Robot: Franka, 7 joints.
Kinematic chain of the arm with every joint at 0, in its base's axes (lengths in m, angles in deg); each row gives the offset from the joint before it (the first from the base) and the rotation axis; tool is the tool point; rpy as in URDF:
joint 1: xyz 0 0 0.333 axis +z
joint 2: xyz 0 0 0 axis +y
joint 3: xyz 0 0 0.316 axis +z
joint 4: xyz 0.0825 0 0 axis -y
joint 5: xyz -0.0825 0 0.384 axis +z
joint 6: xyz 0 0 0 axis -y
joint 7: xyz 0.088 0 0 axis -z
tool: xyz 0 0 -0.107 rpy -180 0 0
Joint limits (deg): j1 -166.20..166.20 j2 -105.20..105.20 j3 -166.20..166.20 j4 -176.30..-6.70 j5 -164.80..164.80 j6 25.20..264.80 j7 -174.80..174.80
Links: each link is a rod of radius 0.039 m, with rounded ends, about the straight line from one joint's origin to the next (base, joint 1, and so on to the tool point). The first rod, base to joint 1, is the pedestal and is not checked.
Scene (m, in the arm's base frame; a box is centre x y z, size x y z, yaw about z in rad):
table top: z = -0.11
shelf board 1: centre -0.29 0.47 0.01 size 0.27 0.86 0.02 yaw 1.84
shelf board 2: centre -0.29 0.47 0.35 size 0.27 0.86 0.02 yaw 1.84
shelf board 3: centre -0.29 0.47 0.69 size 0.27 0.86 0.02 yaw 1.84
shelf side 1: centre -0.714 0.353 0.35 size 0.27 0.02 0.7 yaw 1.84
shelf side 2: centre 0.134 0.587 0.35 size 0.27 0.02 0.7 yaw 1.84
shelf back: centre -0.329 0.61 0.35 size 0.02 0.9 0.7 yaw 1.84
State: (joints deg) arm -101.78 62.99 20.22 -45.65 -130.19 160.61 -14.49
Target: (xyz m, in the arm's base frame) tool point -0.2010 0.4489 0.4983
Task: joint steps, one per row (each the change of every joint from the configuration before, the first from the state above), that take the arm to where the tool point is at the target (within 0.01 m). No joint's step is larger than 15 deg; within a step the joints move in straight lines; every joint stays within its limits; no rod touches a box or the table.
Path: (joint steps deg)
1: 4.03 7.82 7.70 -10.23 -8.65 11.50 -8.31
2: 4.03 7.82 7.70 -10.24 -8.66 11.49 -8.31
3: 4.02 7.82 7.70 -10.23 -8.65 11.50 -8.31
4: 4.03 7.82 7.71 -10.23 -8.65 11.49 -8.31
5: 14.83 -8.50 14.52 -11.96 5.67 1.36 6.65
6: 14.83 -8.49 14.53 -11.95 5.66 1.36 6.65
7: 14.82 -8.49 14.53 -11.95 5.67 1.35 6.64
8: 14.83 -8.50 14.53 -11.96 5.67 1.36 6.65
9: 14.83 -8.49 14.52 -11.95 5.66 1.36 6.65
10: 3.64 -10.43 -4.17 8.42 1.82 -9.67 0.00
11: 3.65 -10.44 -4.17 8.42 1.82 -9.68 0.00
12: 3.65 -10.43 -4.16 8.42 1.82 -9.67 0.00

